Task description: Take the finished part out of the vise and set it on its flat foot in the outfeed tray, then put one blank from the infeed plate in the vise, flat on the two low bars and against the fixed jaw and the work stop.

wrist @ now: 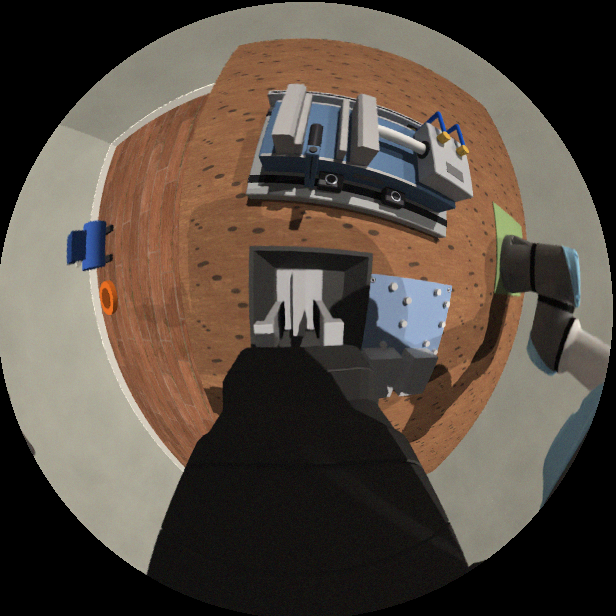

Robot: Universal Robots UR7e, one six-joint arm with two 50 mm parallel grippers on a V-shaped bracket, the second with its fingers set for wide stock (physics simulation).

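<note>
My gripper (298, 330) is shut on the light grey finished part (299, 301) and holds it over the open dark grey outfeed tray (310, 281). I cannot tell whether the part touches the tray floor. The vise (356, 152) lies beyond the tray, its two grey jaws apart with nothing between them. Its black work stop (314, 136) stands at the gap. The blue infeed plate (407, 313) with white pins lies right of the tray. My second gripper (402, 373) partly hides it, and I see no blank on its visible part.
The wooden table top has a white rim at left. A blue bracket (89, 245) and an orange ring (107, 297) sit at that edge. A green patch (506, 247) lies at right, behind my own arm links (551, 298).
</note>
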